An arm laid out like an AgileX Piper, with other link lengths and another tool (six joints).
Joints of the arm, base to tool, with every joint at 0 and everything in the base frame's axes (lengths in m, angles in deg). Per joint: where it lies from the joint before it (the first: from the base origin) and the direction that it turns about. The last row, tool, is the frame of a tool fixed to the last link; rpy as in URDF.
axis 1: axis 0 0 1 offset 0.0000 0.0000 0.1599
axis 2: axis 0 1 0 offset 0.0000 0.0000 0.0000
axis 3: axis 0 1 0 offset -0.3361 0.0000 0.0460
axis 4: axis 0.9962 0 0.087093 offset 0.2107 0.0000 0.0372
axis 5: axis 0 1 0 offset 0.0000 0.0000 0.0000
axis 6: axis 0.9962 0 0.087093 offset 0.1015 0.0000 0.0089
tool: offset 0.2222 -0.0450 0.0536 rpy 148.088 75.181 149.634
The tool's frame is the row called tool.
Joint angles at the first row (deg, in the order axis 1, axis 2, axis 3, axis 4, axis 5, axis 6):
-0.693 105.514 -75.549 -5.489 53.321 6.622
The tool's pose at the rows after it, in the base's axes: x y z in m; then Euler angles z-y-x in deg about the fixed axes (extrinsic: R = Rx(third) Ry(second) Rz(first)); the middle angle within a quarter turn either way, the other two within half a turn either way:
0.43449 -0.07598 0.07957 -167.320 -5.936 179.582
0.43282 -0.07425 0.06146 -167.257 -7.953 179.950
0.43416 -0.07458 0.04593 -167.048 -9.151 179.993
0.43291 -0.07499 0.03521 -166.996 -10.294 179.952
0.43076 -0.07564 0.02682 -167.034 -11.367 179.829
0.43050 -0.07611 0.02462 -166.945 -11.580 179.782
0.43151 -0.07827 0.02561 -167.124 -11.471 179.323
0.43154 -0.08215 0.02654 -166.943 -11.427 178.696
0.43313 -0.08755 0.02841 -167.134 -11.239 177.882
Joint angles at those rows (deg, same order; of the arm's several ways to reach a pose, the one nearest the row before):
-0.758 106.824 -75.547 -5.159 52.413 6.622
-0.759 109.241 -75.550 -4.786 52.014 6.549
-0.759 111.482 -75.550 -4.901 50.990 6.893
-0.759 112.967 -75.558 -5.016 50.663 7.031
-0.759 114.109 -75.555 -5.183 50.594 7.093
-0.759 114.428 -75.556 -5.289 50.498 7.248
-0.758 114.429 -75.661 -5.811 50.498 7.364
-0.759 114.428 -75.662 -6.690 50.500 8.034
-0.964 114.430 -75.846 -7.636 50.500 8.162

